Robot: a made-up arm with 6 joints.
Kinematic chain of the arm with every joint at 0, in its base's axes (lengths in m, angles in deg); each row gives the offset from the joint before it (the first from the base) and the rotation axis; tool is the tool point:
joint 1: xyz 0 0 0.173 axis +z
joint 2: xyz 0 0.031 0 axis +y
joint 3: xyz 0 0 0.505 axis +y
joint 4: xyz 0 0 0.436 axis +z
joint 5: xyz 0 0 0 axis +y
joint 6: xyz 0 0 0.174 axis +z
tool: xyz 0 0 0
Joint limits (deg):
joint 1: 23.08..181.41
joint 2: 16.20..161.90
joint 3: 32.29..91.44
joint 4: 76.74..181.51
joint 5: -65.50..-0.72
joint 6: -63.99..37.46
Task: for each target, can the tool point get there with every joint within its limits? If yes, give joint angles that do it. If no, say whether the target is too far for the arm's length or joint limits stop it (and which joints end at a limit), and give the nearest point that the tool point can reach.
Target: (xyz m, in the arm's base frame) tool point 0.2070 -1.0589 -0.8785
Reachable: no: too far | nearest point 0.0763 -0.3903 -0.5636 | short by 0.750 m
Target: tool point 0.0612 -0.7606 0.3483
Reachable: no: joint limits stop it (at a limit: joint 2, joint 3, joint 4, joint 5) | nearest point 0.0302 -0.3757 -0.3011 | short by 0.755 m
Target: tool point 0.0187 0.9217 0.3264
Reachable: yes | joints 89.90 44.71 63.60 109.56 -17.04 -40.80
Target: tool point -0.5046 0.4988 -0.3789
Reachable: yes | joints 136.74 89.48 63.85 144.19 -28.42 -44.75
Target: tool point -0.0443 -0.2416 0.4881
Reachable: no: joint limits stop it (at a limit: joint 1, joint 2, joint 3, joint 4, joint 5) | nearest point -0.5761 -0.0494 0.3531 | short by 0.581 m
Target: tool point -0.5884 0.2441 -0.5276
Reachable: yes | joints 161.26 104.81 56.89 118.39 -28.54 25.80
